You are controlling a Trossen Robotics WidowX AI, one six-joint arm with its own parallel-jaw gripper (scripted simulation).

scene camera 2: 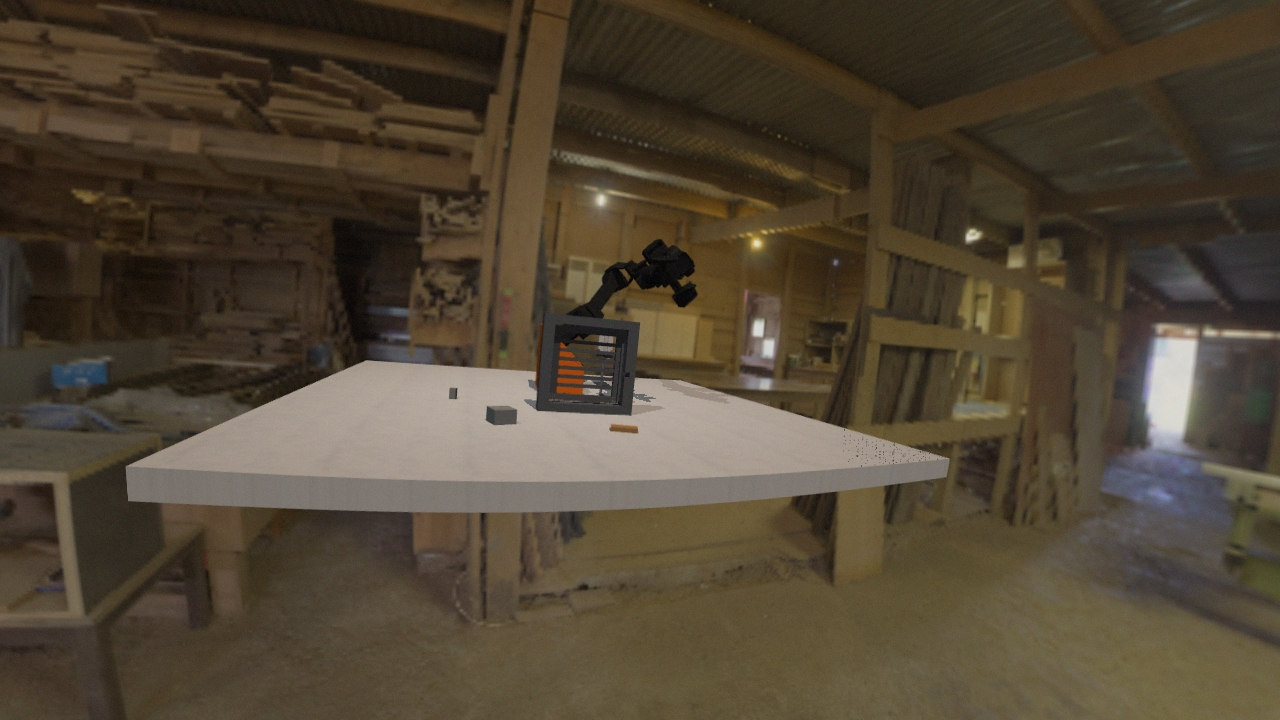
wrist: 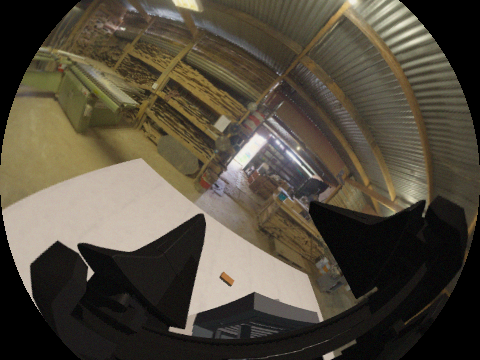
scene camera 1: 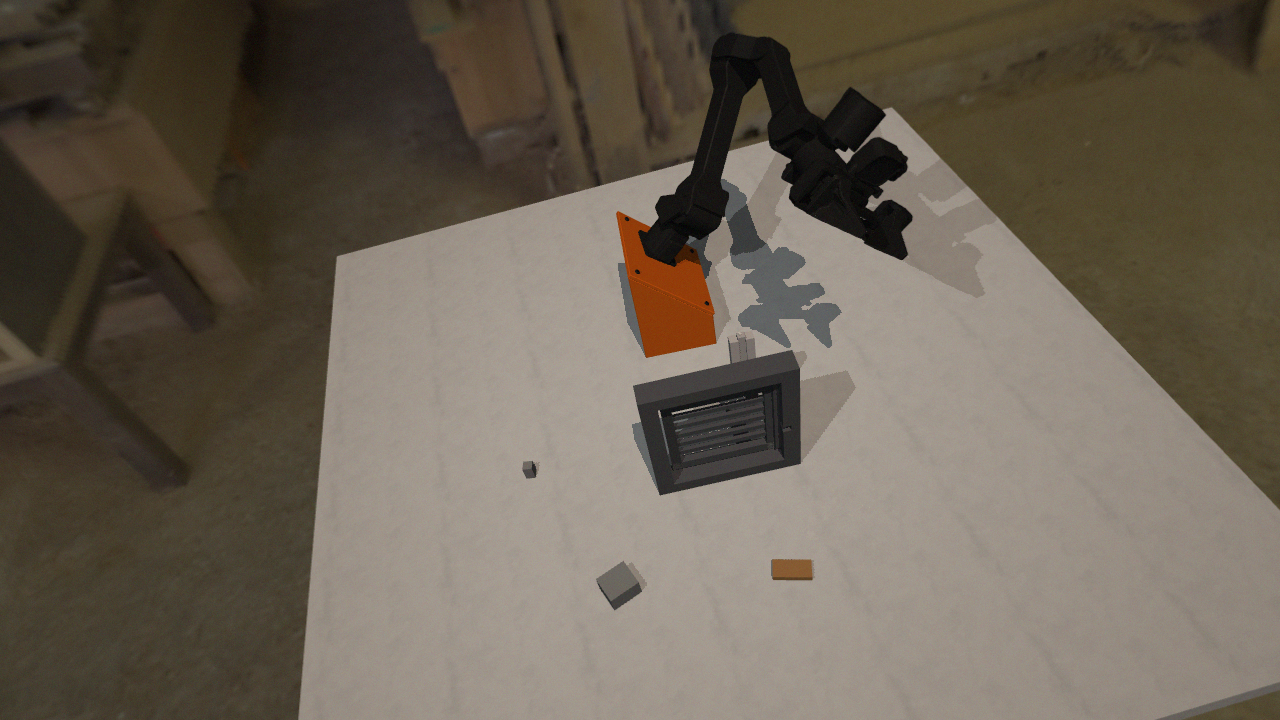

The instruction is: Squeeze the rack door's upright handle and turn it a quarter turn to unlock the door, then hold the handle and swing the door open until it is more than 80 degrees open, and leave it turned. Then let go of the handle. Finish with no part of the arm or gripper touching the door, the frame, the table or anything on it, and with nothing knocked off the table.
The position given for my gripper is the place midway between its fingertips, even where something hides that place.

Observation:
My gripper [scene camera 1: 884, 246] is open and holds nothing. I also see a flat orange block [scene camera 1: 783, 569].
My gripper also shows in scene camera 2 [scene camera 2: 686, 272] and in the wrist view [wrist: 259, 214].

